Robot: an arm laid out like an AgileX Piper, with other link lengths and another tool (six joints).
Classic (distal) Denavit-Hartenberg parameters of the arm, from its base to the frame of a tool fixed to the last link. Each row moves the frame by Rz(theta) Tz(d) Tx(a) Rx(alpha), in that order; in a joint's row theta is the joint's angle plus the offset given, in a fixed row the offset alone. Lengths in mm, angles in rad.
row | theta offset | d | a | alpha
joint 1 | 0 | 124.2 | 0 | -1.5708
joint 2 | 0.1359 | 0 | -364.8 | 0
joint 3 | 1.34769 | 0 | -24.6 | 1.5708
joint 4 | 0 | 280.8 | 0 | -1.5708
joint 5 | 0 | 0 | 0 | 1.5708
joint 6 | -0.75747 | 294.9 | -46 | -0.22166
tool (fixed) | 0 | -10.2 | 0 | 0
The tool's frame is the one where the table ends.
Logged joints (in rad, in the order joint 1, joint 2, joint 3, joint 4, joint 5, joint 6), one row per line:
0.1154 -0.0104 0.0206 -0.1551 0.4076 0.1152
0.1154 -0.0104 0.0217 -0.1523 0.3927 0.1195
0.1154 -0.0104 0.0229 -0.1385 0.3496 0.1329
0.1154 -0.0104 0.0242 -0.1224 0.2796 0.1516
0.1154 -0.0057 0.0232 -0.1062 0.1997 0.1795
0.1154 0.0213 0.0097 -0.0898 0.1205 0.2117
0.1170 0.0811 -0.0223 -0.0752 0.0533 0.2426
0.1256 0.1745 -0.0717 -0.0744 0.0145 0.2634
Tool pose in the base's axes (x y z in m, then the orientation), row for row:
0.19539 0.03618 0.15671 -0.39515 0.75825 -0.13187 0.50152
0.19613 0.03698 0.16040 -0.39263 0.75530 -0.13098 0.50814
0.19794 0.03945 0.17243 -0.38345 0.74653 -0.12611 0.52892
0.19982 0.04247 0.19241 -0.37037 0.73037 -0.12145 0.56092
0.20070 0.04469 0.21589 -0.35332 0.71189 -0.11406 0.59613
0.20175 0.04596 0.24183 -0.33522 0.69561 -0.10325 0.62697
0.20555 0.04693 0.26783 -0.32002 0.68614 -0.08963 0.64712
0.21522 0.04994 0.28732 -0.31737 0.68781 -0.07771 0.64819
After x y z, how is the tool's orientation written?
As a quaternion, x y z w.
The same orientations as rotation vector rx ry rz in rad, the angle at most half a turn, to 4 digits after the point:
-0.9550 1.8325 -0.3187
-0.9462 1.8202 -0.3156
-0.9158 1.7830 -0.3012
-0.8727 1.7209 -0.2862
-0.8204 1.6530 -0.2648
-0.7686 1.5950 -0.2367
-0.7279 1.5606 -0.2039
-0.7215 1.5637 -0.1767

